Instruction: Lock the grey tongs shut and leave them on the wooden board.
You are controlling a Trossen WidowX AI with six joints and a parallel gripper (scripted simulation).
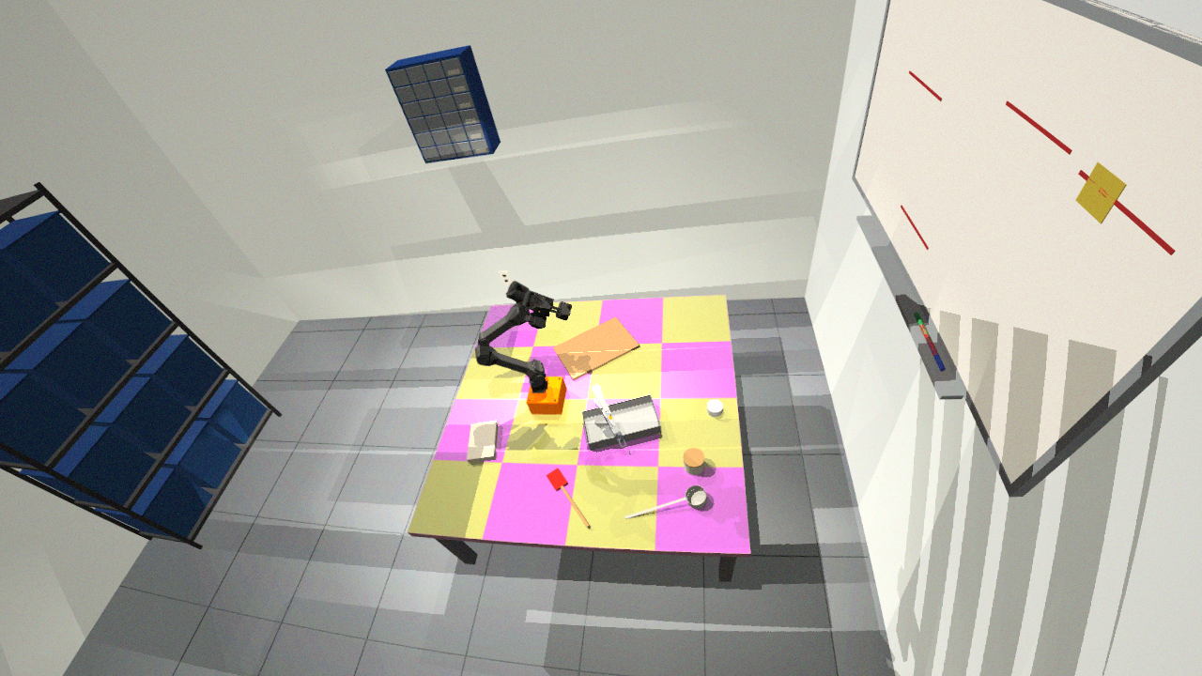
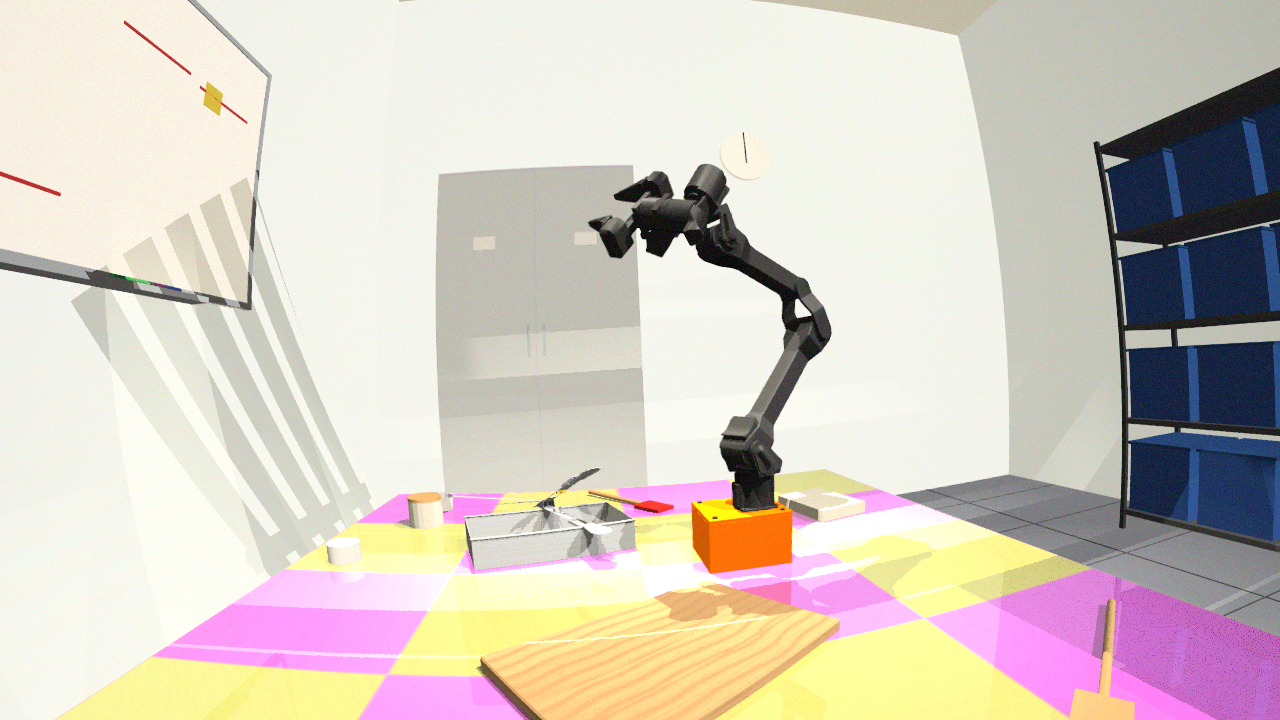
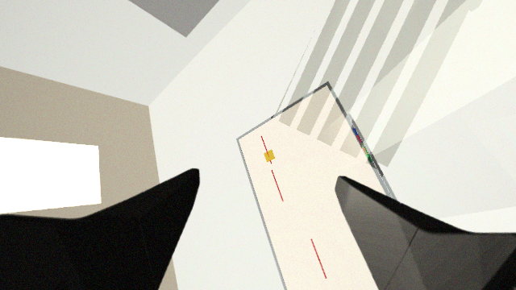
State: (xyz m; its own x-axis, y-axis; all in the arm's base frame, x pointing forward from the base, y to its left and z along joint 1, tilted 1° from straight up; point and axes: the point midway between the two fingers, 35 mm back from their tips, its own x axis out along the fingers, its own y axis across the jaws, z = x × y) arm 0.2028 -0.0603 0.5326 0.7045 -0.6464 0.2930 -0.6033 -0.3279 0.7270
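My gripper tip is now 13 cm short of the grey roasting tin, 6 cm to the left of it and 60 cm above it. The rest, counted from my gripper tip: red spatula (7 cm behind, 36 cm to the right, 62 cm below); then white block (47 cm behind, 14 cm to the right, 62 cm below); then wooden board (2 cm behind, 39 cm to the left, 62 cm below).
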